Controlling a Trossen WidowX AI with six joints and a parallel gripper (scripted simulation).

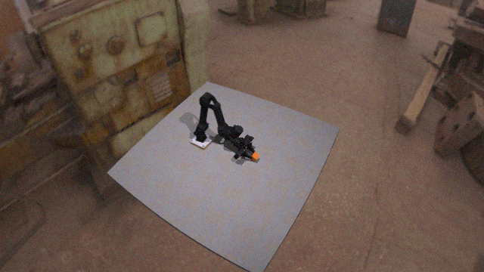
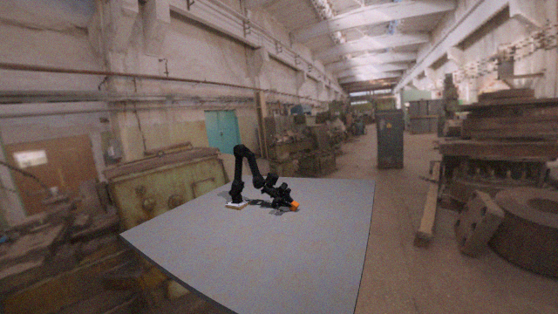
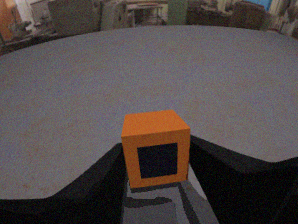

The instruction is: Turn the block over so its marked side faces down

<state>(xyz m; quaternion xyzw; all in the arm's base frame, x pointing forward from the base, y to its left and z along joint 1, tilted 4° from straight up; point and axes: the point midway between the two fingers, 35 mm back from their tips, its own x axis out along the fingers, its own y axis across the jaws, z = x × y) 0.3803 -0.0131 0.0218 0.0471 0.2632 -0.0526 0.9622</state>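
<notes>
The orange block is 1 cm behind my gripper tip.
</notes>
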